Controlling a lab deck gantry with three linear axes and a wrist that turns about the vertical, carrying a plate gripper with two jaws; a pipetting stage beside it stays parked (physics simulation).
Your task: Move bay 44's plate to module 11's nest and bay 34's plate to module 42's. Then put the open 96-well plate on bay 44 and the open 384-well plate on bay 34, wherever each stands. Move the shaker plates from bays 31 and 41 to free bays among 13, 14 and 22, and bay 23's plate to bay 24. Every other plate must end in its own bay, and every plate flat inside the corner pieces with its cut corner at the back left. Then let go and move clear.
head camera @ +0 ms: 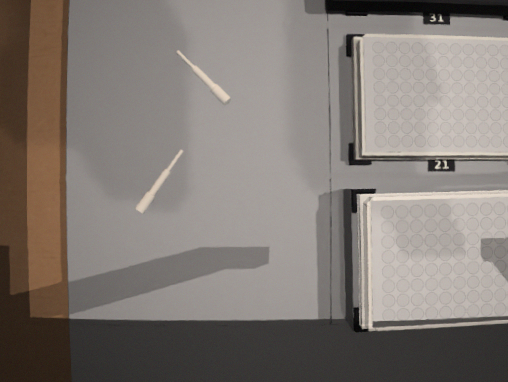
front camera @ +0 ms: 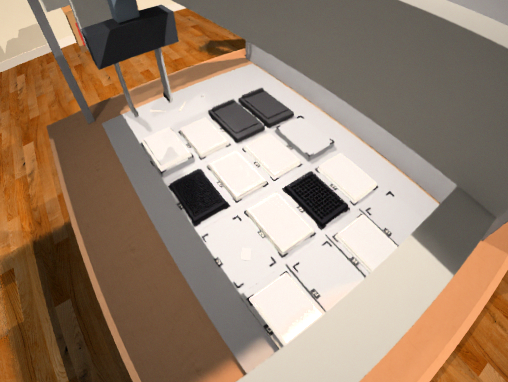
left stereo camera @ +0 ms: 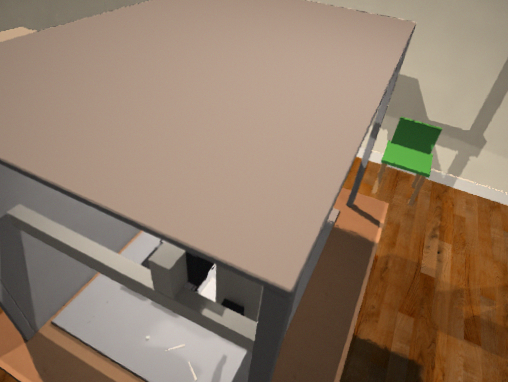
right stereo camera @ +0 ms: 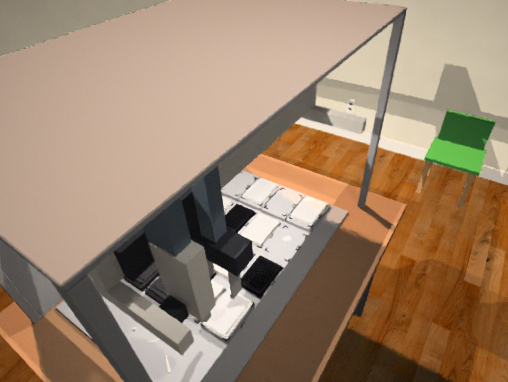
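Where they show: gripper, fingertip midpoint: (front camera: 151,105) (right stereo camera: 223,285); robot's base, link origin: (head camera: 353,312) (front camera: 145,148) (right stereo camera: 227,342).
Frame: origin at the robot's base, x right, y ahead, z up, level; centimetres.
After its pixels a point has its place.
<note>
My gripper (front camera: 152,108) @(x -4.0, y 6.0, z 16.0 cm) is open and empty, raised above the deck's far left end, beyond the near-left plate. A white plate (front camera: 167,148) @(x -4.3, y 7.4, z 3.3 cm) (head camera: 440,260) @(x -4.2, y 4.4, z 3.3 cm) (right stereo camera: 227,316) @(x -3.2, y 4.8, z 3.3 cm) lies flat in the nest below label 21, with its cut corner at the back left in the head view. Another white plate (front camera: 204,136) @(x -14.9, y 7.3, z 1.4 cm) (head camera: 435,95) @(x -14.9, y 5.3, z 1.4 cm) lies behind it at label 21. Two dark shaker modules (front camera: 236,120) @(x -25.0, y 7.8, z 2.4 cm) (front camera: 265,106) @(x -35.5, y 7.3, z 2.4 cm) stand further back. A grey block (front camera: 305,137) @(x -36.3, y 23.8, z 1.9 cm) sits beside them. Black plates (front camera: 198,196) @(x -4.1, y 23.8, z 1.2 cm) (front camera: 316,198) @(x -25.5, y 39.5, z 0.9 cm) and white plates (front camera: 237,175) @(x -14.5, y 24.0, z 1.4 cm) (front camera: 272,155) @(x -25.2, y 23.6, z 1.4 cm) (front camera: 280,223) @(x -14.5, y 40.0, z 1.4 cm) (front camera: 347,176) @(x -35.9, y 39.5, z 1.4 cm) (front camera: 367,242) @(x -25.3, y 54.6, z 2.9 cm) (front camera: 286,306) @(x -4.3, y 54.4, z 2.9 cm) rest in bays.
Two pale pipette tips (head camera: 203,77) @(x -16.5, y -10.4, z 0.5 cm) (head camera: 159,182) @(x -9.3, y -13.4, z 0.5 cm) lie on the deck left of the plates. A small white square (front camera: 246,254) @(x -5.1, y 41.1, z 0.1 cm) lies in a plate-free bay. The parked pipetting stage (right stereo camera: 185,280) stands beside the gripper's column. A grey beam crosses the front view's lower right.
</note>
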